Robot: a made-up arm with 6 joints.
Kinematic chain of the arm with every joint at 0, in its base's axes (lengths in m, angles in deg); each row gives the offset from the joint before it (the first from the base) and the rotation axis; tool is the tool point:
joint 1: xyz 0 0 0.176 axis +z
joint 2: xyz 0 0.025 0 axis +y
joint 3: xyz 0 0 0.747 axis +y
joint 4: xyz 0 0 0.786 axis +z
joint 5: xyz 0 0 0 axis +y
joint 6: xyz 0 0 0.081 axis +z
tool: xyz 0 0 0
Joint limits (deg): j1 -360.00..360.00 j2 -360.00..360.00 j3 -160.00..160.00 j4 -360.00..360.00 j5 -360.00..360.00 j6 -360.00..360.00
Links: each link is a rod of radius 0.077 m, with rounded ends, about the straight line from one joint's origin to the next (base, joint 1, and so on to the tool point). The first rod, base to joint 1, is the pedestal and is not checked.
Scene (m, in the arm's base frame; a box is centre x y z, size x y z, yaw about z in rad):
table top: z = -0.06
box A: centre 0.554 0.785 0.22 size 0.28 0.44 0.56 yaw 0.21
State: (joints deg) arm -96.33 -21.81 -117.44 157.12 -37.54 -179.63
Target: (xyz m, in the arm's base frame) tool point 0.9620 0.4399 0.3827
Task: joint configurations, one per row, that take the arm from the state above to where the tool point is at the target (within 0.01 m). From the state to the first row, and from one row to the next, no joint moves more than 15 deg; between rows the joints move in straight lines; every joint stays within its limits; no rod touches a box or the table.
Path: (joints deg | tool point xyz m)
1: -100.07 -14.72 -113.21 168.56 -50.21 -174.17 | 0.1678 0.8723 0.4316
2: -103.82 -7.62 -108.97 180.01 -62.88 -168.71 | 0.2314 0.8361 0.6125
3: -107.56 -0.53 -104.74 191.45 -75.55 -163.25 | 0.2815 0.7552 0.7848
4: -111.31 6.56 -100.50 202.90 -88.23 -157.79 | 0.3094 0.6376 0.9383
5: -122.50 3.94 -99.32 198.57 -77.09 -172.63 | 0.4486 0.6109 0.9204
6: -133.70 1.32 -98.13 194.25 -65.94 -187.47 | 0.5871 0.5518 0.8969
7: -144.89 -1.30 -96.95 189.93 -54.80 -202.31 | 0.7166 0.4593 0.8678
8: -156.09 -3.92 -95.76 185.61 -43.66 -217.15 | 0.8287 0.3341 0.8341
9: -155.71 -11.62 -96.70 177.08 -41.23 -204.64 | 0.8944 0.3792 0.6921
10: -155.34 -19.32 -97.64 168.55 -38.79 -192.14 | 0.9391 0.4147 0.5403
11: -154.96 -27.02 -98.58 160.02 -36.36 -179.63 | 0.9620 0.4399 0.3826

